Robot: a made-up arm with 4 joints.
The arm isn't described. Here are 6 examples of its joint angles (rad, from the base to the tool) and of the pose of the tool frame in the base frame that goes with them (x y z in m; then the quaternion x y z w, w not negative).
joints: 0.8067 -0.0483 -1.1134 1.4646
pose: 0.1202 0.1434 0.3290 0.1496 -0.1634 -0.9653 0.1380
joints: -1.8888 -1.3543 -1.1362 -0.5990
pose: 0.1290 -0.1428 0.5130 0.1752 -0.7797 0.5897 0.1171
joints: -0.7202 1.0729 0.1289 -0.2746
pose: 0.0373 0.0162 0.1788 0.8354 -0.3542 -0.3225 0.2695
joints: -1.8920 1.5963 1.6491 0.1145
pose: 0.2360 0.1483 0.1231 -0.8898 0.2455 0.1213 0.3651
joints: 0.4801 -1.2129 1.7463 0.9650
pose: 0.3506 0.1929 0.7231 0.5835 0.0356 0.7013 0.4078
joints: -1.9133 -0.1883 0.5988 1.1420
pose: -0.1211 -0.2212 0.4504 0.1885 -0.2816 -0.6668 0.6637
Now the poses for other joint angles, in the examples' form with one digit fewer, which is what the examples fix.
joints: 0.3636 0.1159 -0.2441 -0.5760
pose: 0.125 0.243 0.385 -0.755 0.288 0.542 0.230
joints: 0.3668 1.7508 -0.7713 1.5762
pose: -0.015 -0.045 0.327 -0.381 -0.771 -0.481 0.170
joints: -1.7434 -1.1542 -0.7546 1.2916
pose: 0.089 -0.203 0.516 -0.100 0.481 -0.359 0.793
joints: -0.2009 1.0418 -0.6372 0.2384
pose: 0.037 -0.008 0.260 0.537 -0.403 -0.632 0.388
